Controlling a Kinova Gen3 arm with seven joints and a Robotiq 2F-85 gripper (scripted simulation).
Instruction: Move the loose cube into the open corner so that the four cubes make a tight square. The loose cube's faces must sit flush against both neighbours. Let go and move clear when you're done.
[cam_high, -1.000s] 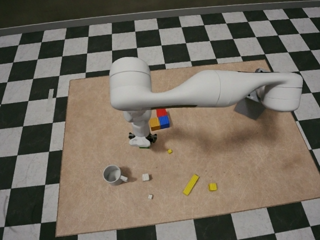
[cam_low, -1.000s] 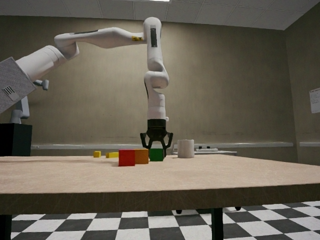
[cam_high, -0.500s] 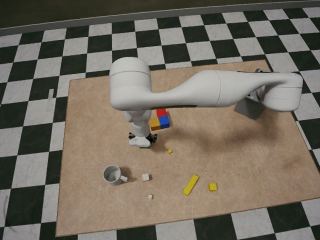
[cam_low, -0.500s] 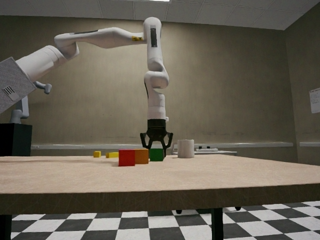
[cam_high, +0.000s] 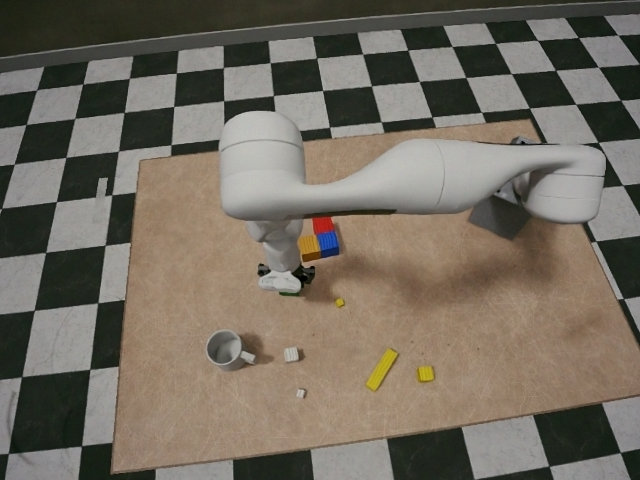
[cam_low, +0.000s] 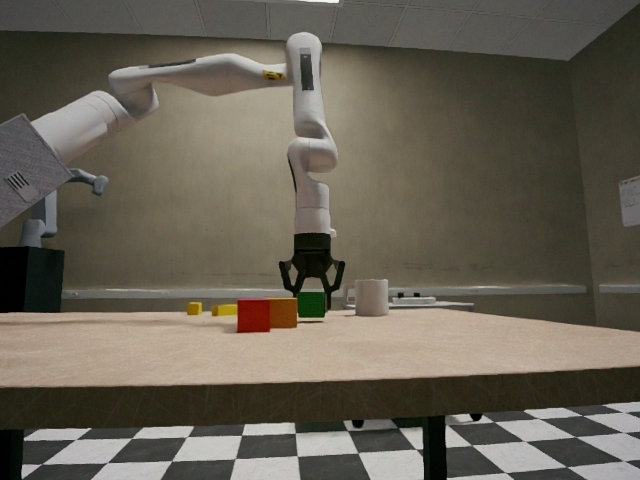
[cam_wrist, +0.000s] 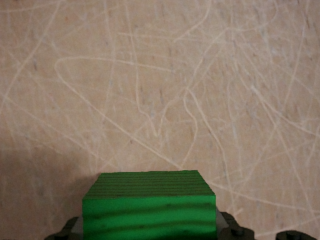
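Right now the orange cube is 110 mm to the right of my hand, 40 mm behind it and 10 mm below it. The rest, counted from my hand: green cube right at my hand; blue cube 120 mm to the right, 80 mm behind, 10 mm below; small yellow block 130 mm behind, 30 mm to the left, 30 mm below.
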